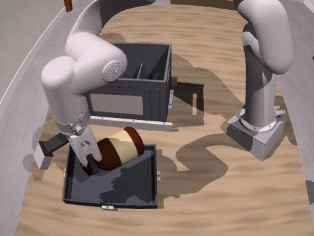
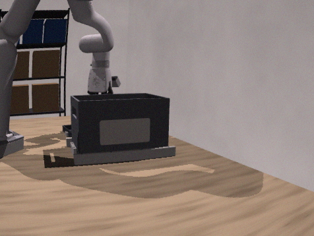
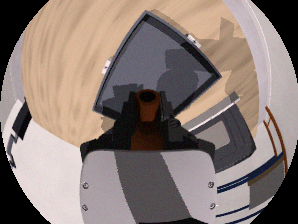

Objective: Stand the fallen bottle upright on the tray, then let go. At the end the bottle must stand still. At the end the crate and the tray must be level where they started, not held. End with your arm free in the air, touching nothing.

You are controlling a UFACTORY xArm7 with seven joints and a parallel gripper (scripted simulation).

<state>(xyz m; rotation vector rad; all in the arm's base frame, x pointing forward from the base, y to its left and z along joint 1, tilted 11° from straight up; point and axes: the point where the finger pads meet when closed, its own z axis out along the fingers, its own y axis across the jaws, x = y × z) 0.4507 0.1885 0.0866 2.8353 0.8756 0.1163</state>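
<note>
Now: hand 5 cm past the brown bottle and 3 cm to the left of it. Also, from my hand: dark crate (31 cm to the right, 6 cm behind, 3 cm below); then tray (10 cm below, 3 cm to the right, 3 cm behind).
</note>
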